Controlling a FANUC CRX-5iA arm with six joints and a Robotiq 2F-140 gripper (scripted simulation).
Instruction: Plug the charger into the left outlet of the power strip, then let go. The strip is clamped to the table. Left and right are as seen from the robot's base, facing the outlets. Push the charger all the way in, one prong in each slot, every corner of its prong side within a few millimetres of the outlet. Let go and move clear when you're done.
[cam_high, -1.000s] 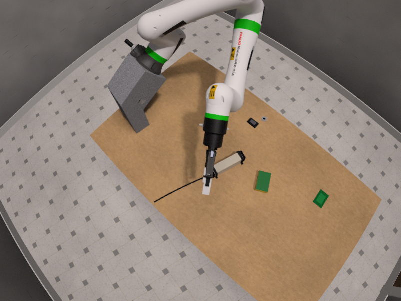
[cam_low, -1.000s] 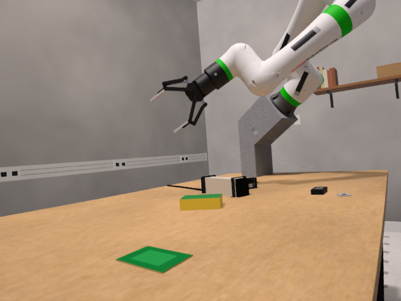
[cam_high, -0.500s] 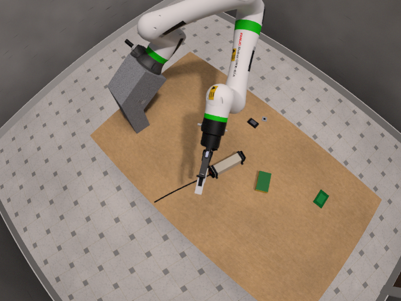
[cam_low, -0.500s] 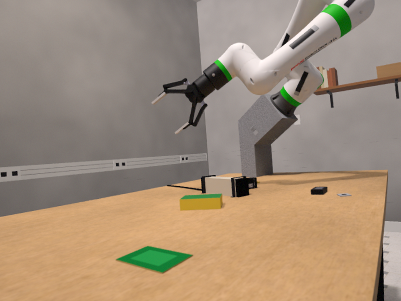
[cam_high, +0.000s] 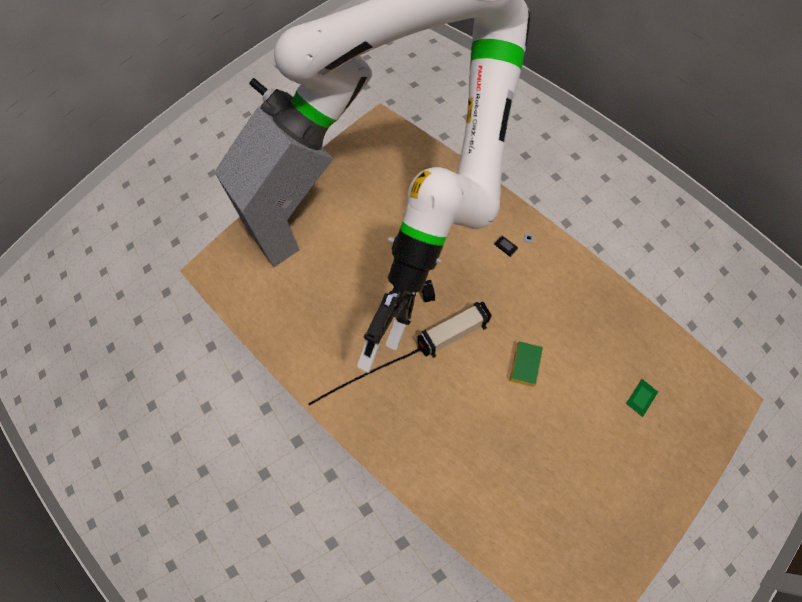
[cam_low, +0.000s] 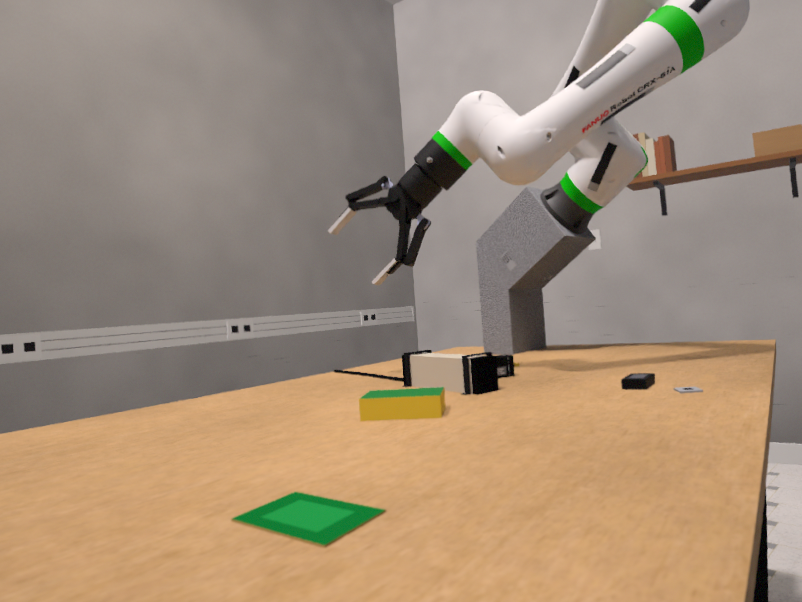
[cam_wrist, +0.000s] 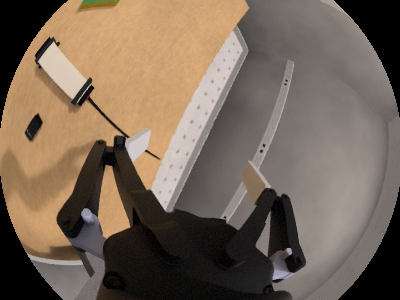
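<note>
My hand is 270 mm to the right of the charger, 240 mm above it and 80 mm past it. The rest, counted from my hand: tiny grey square (600 mm to the left, 260 mm below, 40 mm ahead); flat green tile (580 mm ahead, 410 mm to the left, 260 mm below); green-topped yellow block (270 mm to the left, 260 mm ahead, 240 mm below).
</note>
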